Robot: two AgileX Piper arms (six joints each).
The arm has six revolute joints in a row. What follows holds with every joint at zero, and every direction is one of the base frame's.
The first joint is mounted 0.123 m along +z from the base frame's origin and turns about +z.
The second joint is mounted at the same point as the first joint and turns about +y.
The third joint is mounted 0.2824 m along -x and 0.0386 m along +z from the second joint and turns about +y.
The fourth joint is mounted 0.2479 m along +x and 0.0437 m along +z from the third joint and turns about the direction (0.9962, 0, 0.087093).
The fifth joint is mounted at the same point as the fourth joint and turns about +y.
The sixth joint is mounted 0.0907 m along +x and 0.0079 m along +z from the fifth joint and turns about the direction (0.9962, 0, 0.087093).
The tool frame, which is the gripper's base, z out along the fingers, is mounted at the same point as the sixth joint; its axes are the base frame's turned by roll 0, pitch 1.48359 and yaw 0 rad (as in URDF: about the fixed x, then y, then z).
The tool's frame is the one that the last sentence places.
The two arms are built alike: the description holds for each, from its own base.
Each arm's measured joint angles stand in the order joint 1, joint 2, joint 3, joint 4, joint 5, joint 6.
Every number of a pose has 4 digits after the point.
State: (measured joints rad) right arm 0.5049 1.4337 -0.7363 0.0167 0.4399 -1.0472; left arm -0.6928 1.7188 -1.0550 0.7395 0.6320 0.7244
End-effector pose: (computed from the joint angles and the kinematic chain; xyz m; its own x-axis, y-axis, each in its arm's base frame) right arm 0.2299 0.1278 0.2033 0.0284 -0.9650 -0.2605 -0.9014 0.0879 -0.4239; left arm 0.2862 -0.1905 0.2049 0.2875 0.9269 0.2413 0.7532 -0.3744 0.5408
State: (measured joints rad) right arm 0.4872 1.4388 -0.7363 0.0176 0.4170 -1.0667; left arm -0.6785 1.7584 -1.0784 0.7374 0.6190 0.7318
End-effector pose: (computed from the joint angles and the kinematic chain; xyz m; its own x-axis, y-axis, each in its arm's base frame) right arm 0.2340 0.1247 0.2030 0.0320 -0.9650 -0.2602 -0.8925 0.0896 -0.4420; left arm 0.2951 -0.1923 0.1975 0.2877 0.9267 0.2418 0.7591 -0.3746 0.5324
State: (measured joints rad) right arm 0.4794 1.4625 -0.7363 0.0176 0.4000 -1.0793; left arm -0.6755 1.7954 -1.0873 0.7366 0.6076 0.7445
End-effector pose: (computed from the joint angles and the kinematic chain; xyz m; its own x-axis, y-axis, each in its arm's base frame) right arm 0.2378 0.1243 0.1975 0.0340 -0.9672 -0.2517 -0.8940 0.0832 -0.4403; left arm 0.2994 -0.1951 0.1869 0.3046 0.9189 0.2507 0.7639 -0.3929 0.5120
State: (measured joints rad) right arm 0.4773 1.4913 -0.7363 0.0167 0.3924 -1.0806; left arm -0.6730 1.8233 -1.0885 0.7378 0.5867 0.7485
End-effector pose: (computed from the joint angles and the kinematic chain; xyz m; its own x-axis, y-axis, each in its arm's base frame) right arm 0.2405 0.1250 0.1901 0.0290 -0.9699 -0.2416 -0.9018 0.0789 -0.4249; left arm 0.3019 -0.1973 0.1775 0.3197 0.9140 0.2497 0.7656 -0.4045 0.5002
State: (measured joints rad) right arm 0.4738 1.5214 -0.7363 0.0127 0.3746 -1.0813; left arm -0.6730 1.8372 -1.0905 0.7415 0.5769 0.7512
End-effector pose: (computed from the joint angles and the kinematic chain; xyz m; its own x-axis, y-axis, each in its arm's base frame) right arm 0.2439 0.1255 0.1826 0.0262 -0.9721 -0.2333 -0.9057 0.0757 -0.4172; left arm 0.3032 -0.1988 0.1733 0.3297 0.9100 0.2515 0.7638 -0.4137 0.4954
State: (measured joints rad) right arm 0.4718 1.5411 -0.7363 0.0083 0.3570 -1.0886; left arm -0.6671 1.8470 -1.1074 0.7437 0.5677 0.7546
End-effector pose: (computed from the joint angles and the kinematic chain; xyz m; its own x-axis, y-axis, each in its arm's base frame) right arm 0.2465 0.1261 0.1780 0.0335 -0.9735 -0.2263 -0.9056 0.0662 -0.4189; left arm 0.3079 -0.2003 0.1741 0.3302 0.9110 0.2471 0.7577 -0.4120 0.5061
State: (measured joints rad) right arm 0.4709 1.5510 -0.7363 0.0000 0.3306 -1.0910; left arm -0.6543 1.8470 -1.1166 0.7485 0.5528 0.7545
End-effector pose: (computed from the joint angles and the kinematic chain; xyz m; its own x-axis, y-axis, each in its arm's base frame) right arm 0.2491 0.1268 0.1764 0.0440 -0.9730 -0.2264 -0.8983 0.0606 -0.4351; left arm 0.3126 -0.1987 0.1768 0.3250 0.9151 0.2389 0.7510 -0.4032 0.5228
